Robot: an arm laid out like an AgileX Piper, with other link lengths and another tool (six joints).
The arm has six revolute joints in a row. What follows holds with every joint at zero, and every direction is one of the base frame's.
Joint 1 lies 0.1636 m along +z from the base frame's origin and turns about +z.
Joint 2 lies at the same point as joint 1 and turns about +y.
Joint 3 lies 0.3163 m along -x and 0.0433 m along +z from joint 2 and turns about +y.
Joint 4 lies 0.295 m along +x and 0.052 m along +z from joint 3 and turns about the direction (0.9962, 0, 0.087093).
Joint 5 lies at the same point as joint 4 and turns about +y.
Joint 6 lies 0.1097 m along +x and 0.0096 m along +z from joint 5 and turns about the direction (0.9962, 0, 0.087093).
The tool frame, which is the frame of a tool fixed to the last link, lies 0.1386 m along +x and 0.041 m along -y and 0.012 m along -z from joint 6; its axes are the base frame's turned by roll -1.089, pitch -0.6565 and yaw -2.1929 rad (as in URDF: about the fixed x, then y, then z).
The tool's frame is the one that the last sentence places.
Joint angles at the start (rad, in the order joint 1, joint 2, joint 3, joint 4, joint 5, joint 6):
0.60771, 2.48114, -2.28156, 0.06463, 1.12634, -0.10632
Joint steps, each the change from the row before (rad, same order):
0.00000, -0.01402, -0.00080, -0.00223, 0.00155, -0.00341
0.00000, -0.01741, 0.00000, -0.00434, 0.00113, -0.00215
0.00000, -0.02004, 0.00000, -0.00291, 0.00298, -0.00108
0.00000, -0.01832, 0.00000, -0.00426, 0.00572, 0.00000
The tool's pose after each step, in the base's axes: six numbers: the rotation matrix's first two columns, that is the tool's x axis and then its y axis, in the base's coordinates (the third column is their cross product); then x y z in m. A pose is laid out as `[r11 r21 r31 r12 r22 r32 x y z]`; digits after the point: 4 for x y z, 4 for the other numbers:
[0.7844 -0.1972 0.5881 -0.0485 -0.9647 -0.2588 0.5409 0.3411 0.0829]
[0.7752 -0.1984 0.5998 -0.0418 -0.9634 -0.2646 0.5425 0.3409 0.0941]
[0.7658 -0.2016 0.6106 -0.0362 -0.9616 -0.2720 0.5434 0.3406 0.1068]
[0.7581 -0.2035 0.6196 -0.0322 -0.9606 -0.2761 0.5436 0.3396 0.1182]

